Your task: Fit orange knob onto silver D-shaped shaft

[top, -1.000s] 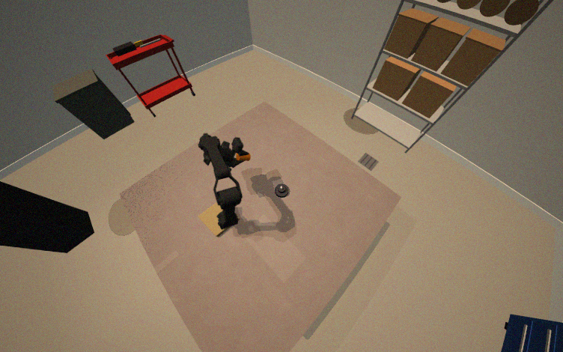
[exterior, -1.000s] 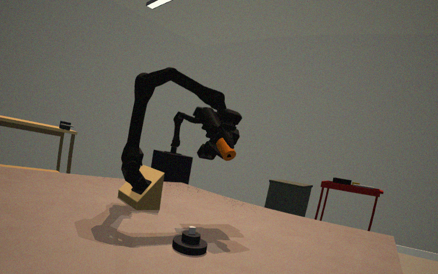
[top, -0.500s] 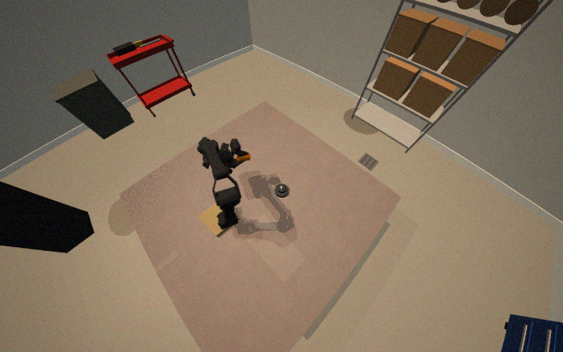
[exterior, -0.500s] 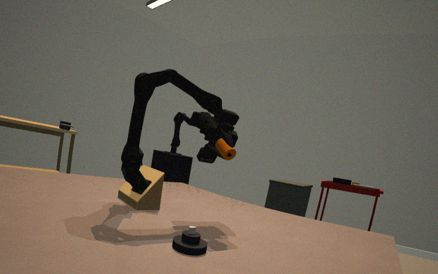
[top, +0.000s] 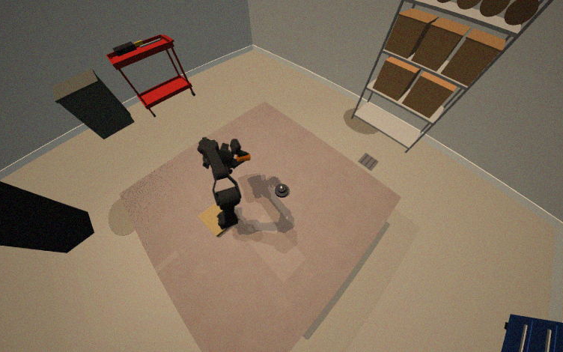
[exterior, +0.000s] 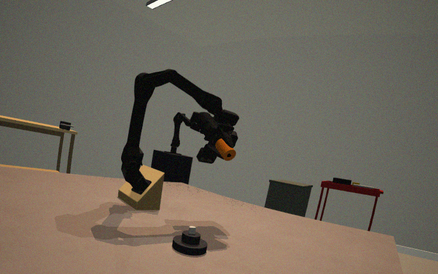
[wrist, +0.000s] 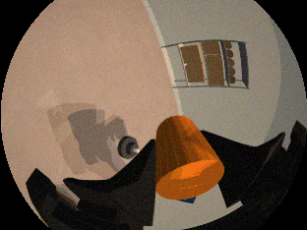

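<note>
Right now my gripper tip is 70 mm short of the round black pedestal, 180 mm to the left of it and 220 mm above it. From my gripper tip the other things lie so: orange knob 30 mm behind, 10 mm to the left, 20 mm above.
</note>
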